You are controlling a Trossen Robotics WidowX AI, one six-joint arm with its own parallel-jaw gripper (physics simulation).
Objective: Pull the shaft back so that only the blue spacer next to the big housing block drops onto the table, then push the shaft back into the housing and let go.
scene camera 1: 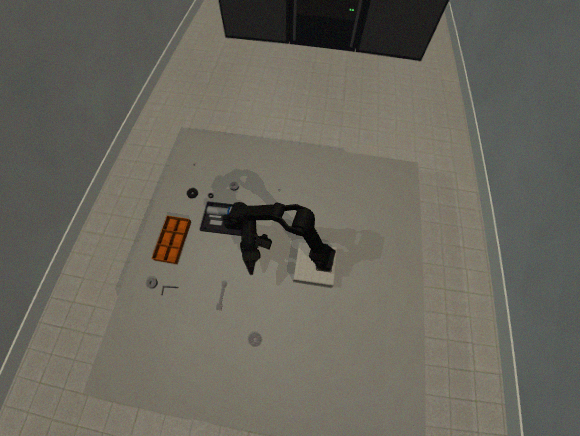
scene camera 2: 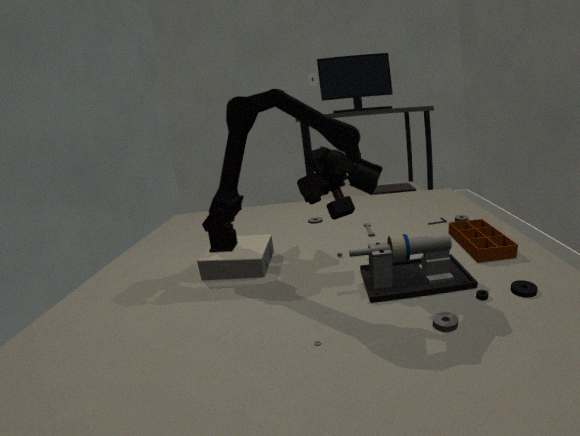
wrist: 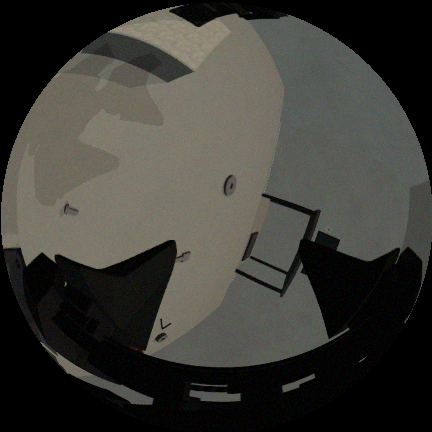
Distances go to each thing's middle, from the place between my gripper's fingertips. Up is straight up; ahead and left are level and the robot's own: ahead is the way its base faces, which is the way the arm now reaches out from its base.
Labels:
I see my gripper 40 cm short of the orange compartment tray (scene camera 2: 484, 243), 13 cm above it and 12 cm to the left of it.

